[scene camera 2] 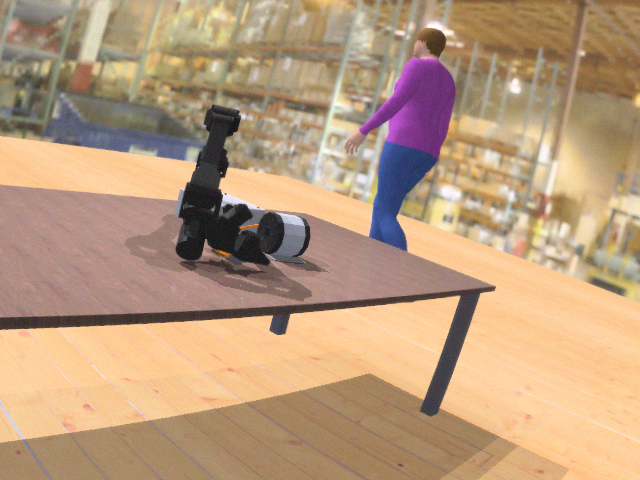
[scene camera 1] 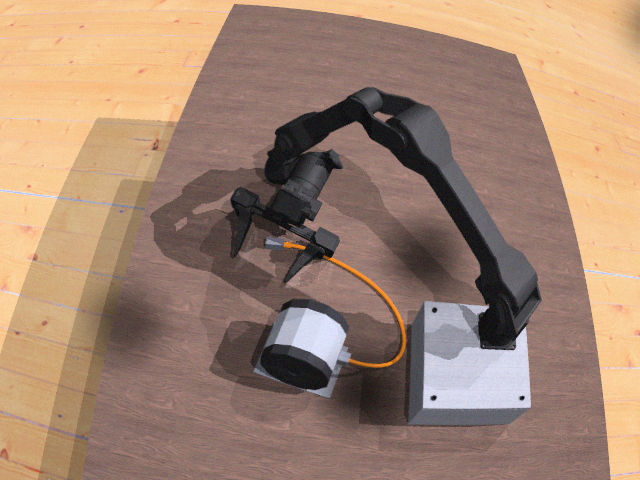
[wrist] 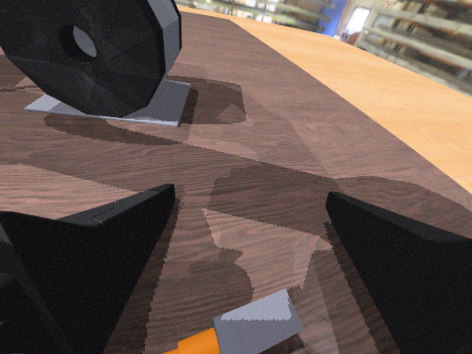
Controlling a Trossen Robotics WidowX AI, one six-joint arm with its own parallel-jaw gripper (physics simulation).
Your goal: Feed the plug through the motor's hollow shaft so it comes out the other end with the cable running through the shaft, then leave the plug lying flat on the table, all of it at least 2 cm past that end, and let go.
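Frame: origin at the arm's base, x ahead, y left, z up, level; centimetres.
Where they show: gripper, fingertip midpoint: (scene camera 2: 259,260) (scene camera 1: 259,268) (wrist: 251,195); arm's base at its link origin: (scene camera 1: 497,331).
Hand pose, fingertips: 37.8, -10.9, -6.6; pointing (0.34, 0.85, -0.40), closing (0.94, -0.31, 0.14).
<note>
Things, the pixels of their top centre, and the offset from my fingertips, as dx, dy, dz. Level surfaces: height alone.
- grey plug at its top centre: (wrist: 259,324) (scene camera 1: 274,241) -1.8, -5.7, +0.3
- motor at its top centre: (scene camera 1: 310,330) (scene camera 2: 287,215) -8.4, +14.9, +9.1
- table at its surface level: dz -1.1
The grey plug (scene camera 1: 273,242) (wrist: 257,322) lies on the table between the spread fingers, nearer the gripper's body than the fingertips. My gripper (scene camera 1: 260,269) (wrist: 251,195) is open, with no contact on the plug visible. The orange cable (scene camera 1: 386,297) (wrist: 199,342) runs from the plug under one finger and curves round to a fitting on the motor's side. The motor (scene camera 1: 308,330) (scene camera 2: 294,235) (wrist: 85,55), a white drum with black end caps, lies on its side. The end cap facing the gripper shows the open shaft hole in the wrist view; no cable shows in it.
The motor stands on a thin grey base plate (scene camera 1: 324,388) (wrist: 175,102). The arm's grey mounting box (scene camera 1: 465,382) stands beside the cable loop. The arm arches over the table (scene camera 1: 361,56) (scene camera 2: 77,268). A person (scene camera 2: 418,113) stands beyond the table.
</note>
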